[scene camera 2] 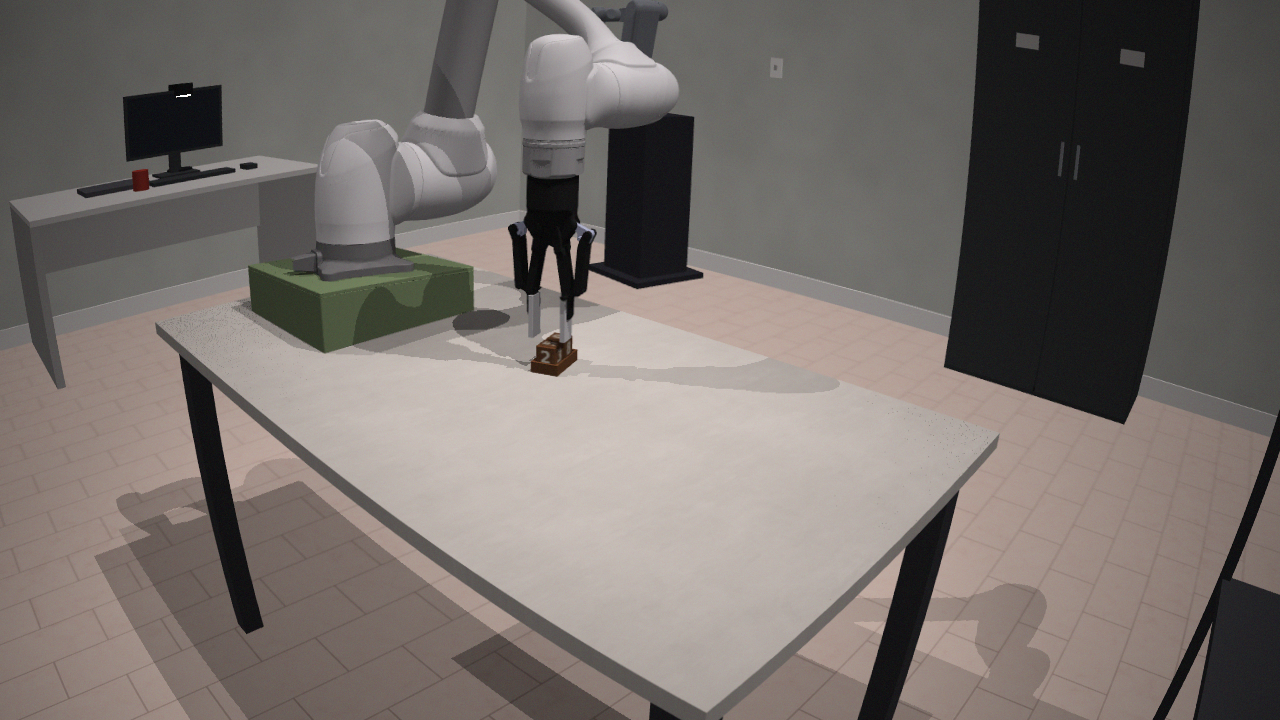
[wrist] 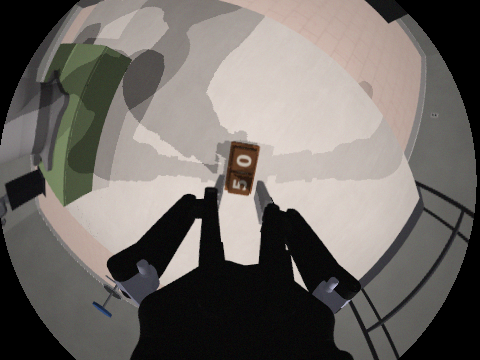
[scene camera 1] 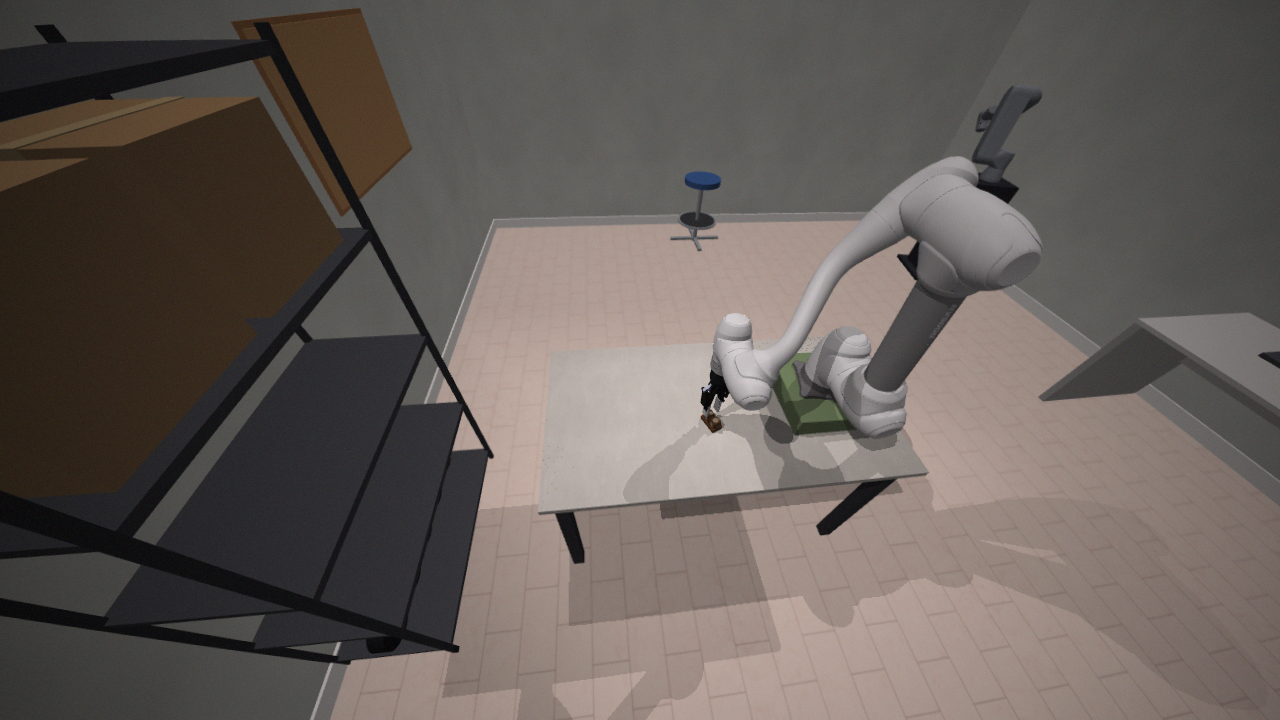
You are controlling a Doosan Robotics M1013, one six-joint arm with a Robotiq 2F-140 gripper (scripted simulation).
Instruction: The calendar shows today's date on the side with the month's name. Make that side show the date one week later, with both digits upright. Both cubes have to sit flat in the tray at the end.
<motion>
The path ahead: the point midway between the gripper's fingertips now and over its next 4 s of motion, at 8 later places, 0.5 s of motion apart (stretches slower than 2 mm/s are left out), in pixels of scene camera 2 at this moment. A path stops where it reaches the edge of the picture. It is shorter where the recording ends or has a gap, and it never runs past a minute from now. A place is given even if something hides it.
My gripper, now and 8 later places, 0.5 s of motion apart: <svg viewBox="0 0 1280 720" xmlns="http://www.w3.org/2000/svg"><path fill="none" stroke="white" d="M549 337L549 344L549 355L549 357L550 333L550 294L548 296L540 303L530 311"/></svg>
</motion>
